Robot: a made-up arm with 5 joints.
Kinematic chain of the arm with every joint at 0, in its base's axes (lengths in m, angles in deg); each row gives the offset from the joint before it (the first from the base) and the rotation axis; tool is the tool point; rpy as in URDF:
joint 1: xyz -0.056 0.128 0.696 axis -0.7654 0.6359 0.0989
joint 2: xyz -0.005 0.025 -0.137 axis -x
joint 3: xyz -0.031 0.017 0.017 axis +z
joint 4: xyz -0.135 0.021 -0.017 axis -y
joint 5: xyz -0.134 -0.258 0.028 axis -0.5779 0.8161 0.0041
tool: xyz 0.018 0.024 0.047 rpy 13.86 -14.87 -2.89
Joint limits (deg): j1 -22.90..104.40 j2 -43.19..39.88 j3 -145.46..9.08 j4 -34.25..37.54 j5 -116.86..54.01
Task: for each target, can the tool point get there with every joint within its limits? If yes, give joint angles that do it. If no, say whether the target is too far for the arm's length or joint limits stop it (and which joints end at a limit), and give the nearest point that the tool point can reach.
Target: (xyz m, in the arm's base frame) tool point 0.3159 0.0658 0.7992
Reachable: no: joint limits stop it (at a limit: joint 1, joint 3, joint 4) | nearest point 0.0006 0.1917 0.9634 | short by 0.377 m
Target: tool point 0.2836 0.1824 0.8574
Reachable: no: joint limits stop it (at a limit: joint 1, joint 3, joint 4) | nearest point 0.0077 0.2302 0.9543 | short by 0.296 m
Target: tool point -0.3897 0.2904 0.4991
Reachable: yes | joints 57.34 17.53 -103.86 1.80 4.90
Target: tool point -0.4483 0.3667 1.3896
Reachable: no: too far | nearest point -0.3176 0.2160 1.0755 | short by 0.372 m
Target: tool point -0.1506 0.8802 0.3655
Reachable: no: too far | nearest point -0.1108 0.6047 0.4475 | short by 0.290 m
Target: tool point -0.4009 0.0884 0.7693
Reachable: yes | joints 30.30 -7.57 -31.37 -6.28 6.26
